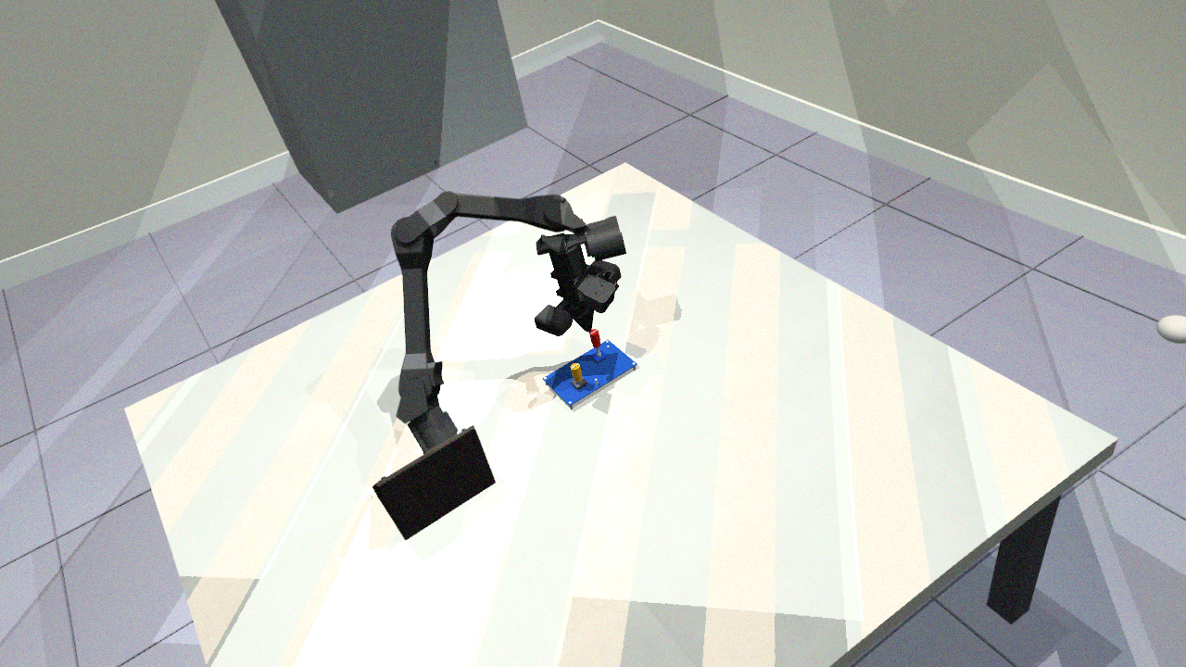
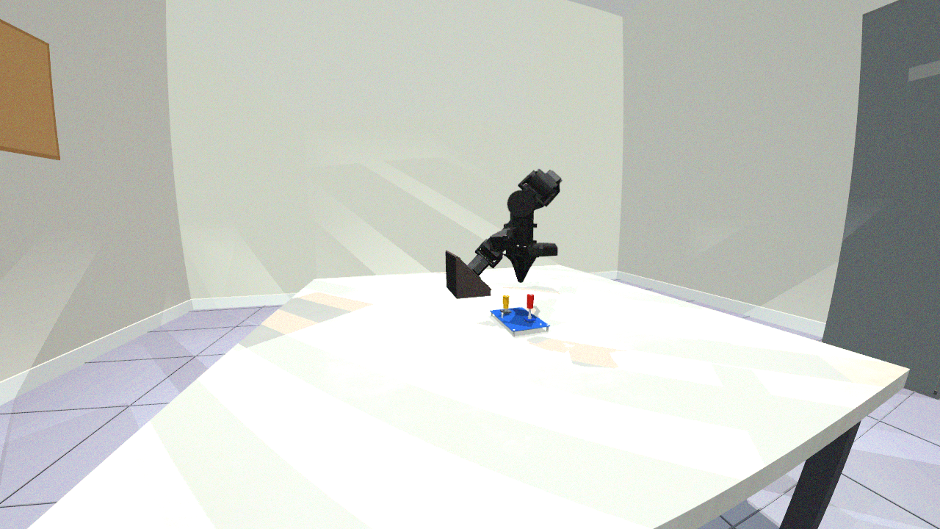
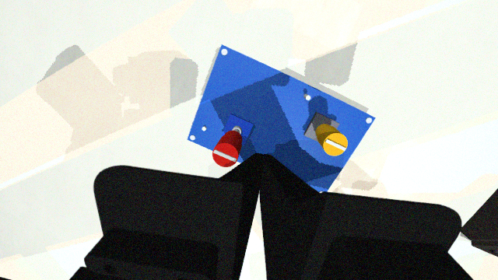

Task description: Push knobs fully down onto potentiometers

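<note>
Now: gripper tip 2 cm short of the red knob, 2 cm to the right of it and 4 cm above it. The rest, counted from my gripper tip: yellow knob (5 cm behind, 2 cm to the right, 6 cm below).
</note>
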